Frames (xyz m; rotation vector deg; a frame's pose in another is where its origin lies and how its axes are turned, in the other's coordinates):
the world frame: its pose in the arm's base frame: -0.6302 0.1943 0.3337 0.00 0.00 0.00
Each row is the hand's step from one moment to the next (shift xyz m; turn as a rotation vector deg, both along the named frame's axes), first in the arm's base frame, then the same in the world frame.
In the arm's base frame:
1: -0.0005 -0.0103 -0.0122 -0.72 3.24 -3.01
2: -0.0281 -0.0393 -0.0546 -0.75 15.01 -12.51
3: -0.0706 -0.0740 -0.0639 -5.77 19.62 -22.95
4: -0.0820 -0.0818 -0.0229 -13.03 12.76 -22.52
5: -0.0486 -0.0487 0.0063 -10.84 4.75 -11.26
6: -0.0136 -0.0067 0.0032 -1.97 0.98 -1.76
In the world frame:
1: -0.0005 -0.0103 -0.0122 -0.72 3.24 -3.01
2: -0.0281 -0.0393 -0.0546 -0.75 15.01 -12.51
3: -0.0706 -0.0740 -0.0639 -5.77 19.62 -22.95
4: -0.0820 -0.0818 -0.0229 -13.03 12.76 -22.52
5: -0.0486 -0.0487 0.0063 -10.84 4.75 -11.26
6: -0.0136 -0.0067 0.0032 -1.97 0.98 -1.76

